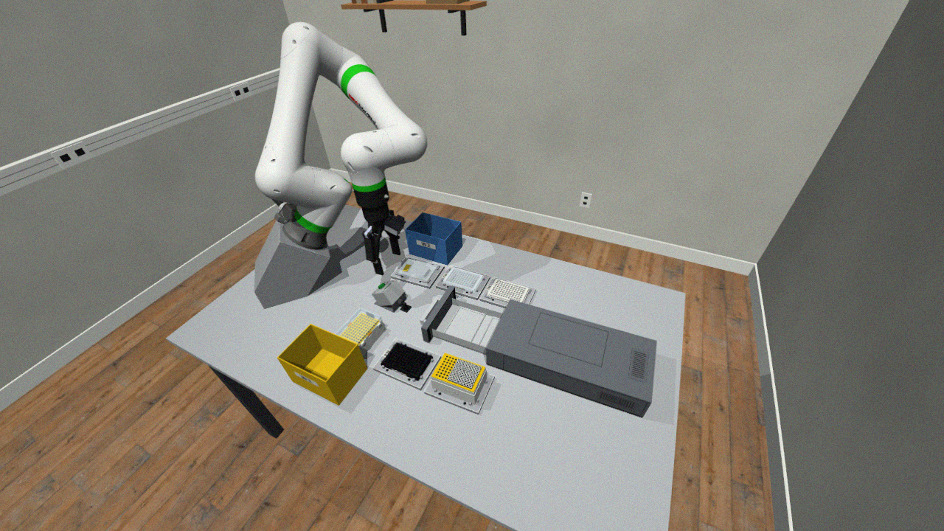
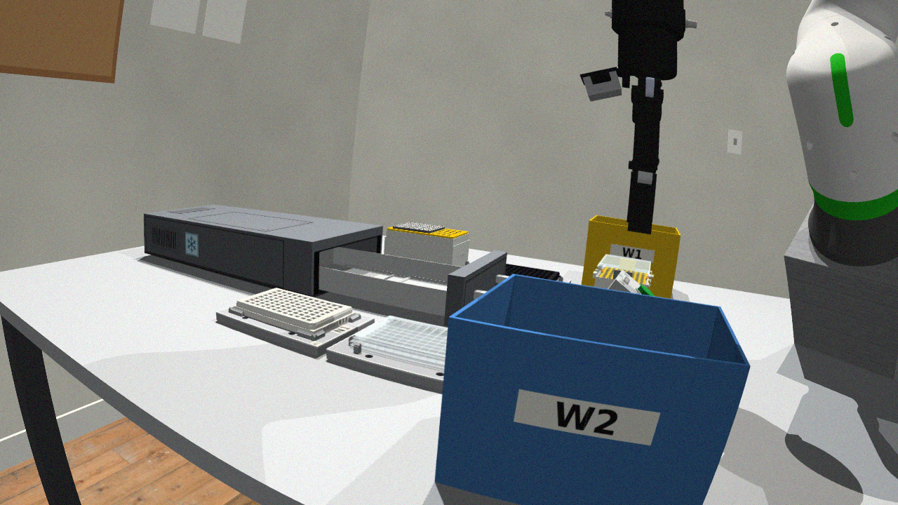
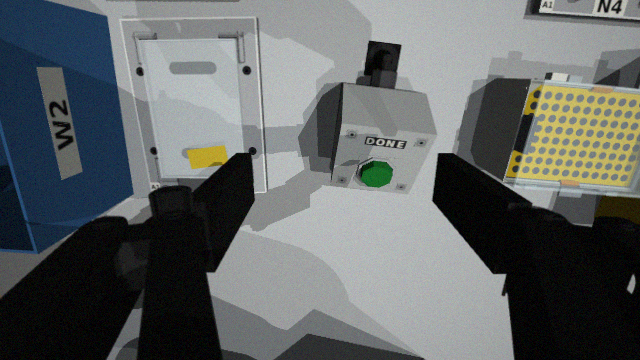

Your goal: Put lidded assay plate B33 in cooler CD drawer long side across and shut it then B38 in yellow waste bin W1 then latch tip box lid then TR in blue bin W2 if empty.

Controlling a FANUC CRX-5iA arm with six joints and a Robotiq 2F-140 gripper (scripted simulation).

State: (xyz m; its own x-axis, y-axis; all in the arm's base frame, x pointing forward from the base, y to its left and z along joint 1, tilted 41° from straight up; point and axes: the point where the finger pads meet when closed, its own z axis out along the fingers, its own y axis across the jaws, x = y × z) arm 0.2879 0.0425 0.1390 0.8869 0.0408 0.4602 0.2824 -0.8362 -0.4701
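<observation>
Now: the clear plate lid 20 mm behind my hand, 130 mm to the left of it and 150 mm below it. From my hand the other things lie so: clear plate: 150 mm ahead, 190 mm to the left, 150 mm below; then DONE key box: 30 mm to the right, 120 mm below; then blue bin W2: 60 mm behind, 270 mm to the left, 130 mm below.
</observation>
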